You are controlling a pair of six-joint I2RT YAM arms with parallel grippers.
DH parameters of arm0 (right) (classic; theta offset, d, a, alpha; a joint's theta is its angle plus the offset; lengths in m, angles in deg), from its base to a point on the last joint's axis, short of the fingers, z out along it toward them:
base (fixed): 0 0 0 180
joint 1: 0 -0.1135 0.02 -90
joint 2: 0 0 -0.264 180
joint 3: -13.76 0 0.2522 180
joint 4: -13.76 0 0.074 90
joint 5: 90 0 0 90
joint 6: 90 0.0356 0 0
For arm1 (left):
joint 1: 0 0.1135 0.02 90
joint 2: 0 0 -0.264 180
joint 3: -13.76 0 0.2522 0
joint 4: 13.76 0 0.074 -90
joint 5: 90 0 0 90
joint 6: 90 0.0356 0 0
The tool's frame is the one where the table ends.
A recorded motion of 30 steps. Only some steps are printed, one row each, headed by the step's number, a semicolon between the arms.
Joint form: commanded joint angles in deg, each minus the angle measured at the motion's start. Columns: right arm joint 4, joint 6, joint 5, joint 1, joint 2, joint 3; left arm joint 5, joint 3, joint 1, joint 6, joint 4, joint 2.
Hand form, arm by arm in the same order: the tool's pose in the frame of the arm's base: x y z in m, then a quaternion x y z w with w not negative. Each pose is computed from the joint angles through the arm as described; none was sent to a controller.
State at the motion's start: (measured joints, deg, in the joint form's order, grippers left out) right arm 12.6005 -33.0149 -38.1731 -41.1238 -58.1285 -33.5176; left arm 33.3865 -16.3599 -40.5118 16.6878 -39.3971 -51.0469
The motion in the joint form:
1: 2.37 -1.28 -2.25 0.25 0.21 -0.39; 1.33 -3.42 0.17 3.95 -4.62 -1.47
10: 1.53 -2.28 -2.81 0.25 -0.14 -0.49; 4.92 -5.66 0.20 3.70 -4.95 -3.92
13: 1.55 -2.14 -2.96 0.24 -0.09 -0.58; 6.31 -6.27 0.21 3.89 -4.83 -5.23
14: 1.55 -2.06 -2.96 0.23 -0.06 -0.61; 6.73 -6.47 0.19 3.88 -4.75 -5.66
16: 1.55 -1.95 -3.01 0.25 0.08 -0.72; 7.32 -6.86 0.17 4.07 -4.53 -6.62
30: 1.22 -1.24 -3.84 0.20 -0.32 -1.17; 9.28 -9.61 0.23 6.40 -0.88 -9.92
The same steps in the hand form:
1: 0.1571 0.1665 0.2764 -0.61310 0.42886 0.29731 0.59312; 0.1386 -0.1443 0.2612 0.50590 0.40457 -0.31269 0.69471
10: 0.1574 0.1671 0.2743 -0.61991 0.42673 0.29737 0.58752; 0.1432 -0.1505 0.2669 0.52142 0.38804 -0.33114 0.68403
13: 0.1573 0.1672 0.2751 -0.61961 0.42578 0.29880 0.58781; 0.1456 -0.1533 0.2659 0.52965 0.38578 -0.33765 0.67574
14: 0.1572 0.1671 0.2754 -0.61926 0.42582 0.29916 0.58795; 0.1464 -0.1543 0.2655 0.53204 0.38569 -0.34026 0.67260
16: 0.1571 0.1669 0.2766 -0.61857 0.42487 0.29952 0.58919; 0.1483 -0.1565 0.2641 0.53655 0.38689 -0.34318 0.66682
30: 0.1575 0.1681 0.2773 -0.61874 0.42578 0.30895 0.58346; 0.1573 -0.1650 0.2622 0.55840 0.39288 -0.34525 0.64392

